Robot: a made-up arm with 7 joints. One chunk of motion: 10 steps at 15 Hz.
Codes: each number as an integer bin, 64 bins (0 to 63) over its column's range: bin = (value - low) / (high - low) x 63, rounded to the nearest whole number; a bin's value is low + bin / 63 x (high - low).
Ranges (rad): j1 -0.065..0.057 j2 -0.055..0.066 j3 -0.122..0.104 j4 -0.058..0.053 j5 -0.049..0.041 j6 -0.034..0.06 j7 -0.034..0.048
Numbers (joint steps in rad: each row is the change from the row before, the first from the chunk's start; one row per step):
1: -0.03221 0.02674 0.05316 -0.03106 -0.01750 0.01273 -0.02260
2: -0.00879 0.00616 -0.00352 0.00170 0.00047 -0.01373 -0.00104
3: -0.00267 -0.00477 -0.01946 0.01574 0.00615 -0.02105 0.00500
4: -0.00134 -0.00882 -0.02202 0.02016 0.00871 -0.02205 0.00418
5: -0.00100 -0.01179 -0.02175 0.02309 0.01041 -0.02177 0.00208
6: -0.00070 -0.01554 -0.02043 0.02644 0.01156 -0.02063 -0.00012
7: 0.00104 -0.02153 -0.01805 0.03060 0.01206 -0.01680 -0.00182
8: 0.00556 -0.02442 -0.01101 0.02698 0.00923 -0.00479 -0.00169
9: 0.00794 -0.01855 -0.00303 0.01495 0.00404 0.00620 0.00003
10: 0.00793 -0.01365 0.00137 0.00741 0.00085 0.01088 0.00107
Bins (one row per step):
1: 17 43 49 15 22 31 9
2: 29 32 33 34 35 14 25
3: 32 26 29 42 39 9 30
4: 33 24 28 44 40 8 29
5: 33 22 28 46 42 8 28
6: 33 21 28 48 42 9 26
7: 34 17 29 50 43 12 25
8: 36 16 31 48 41 20 25
9: 38 19 33 41 37 27 26
10: 38 22 34 37 35 30 27

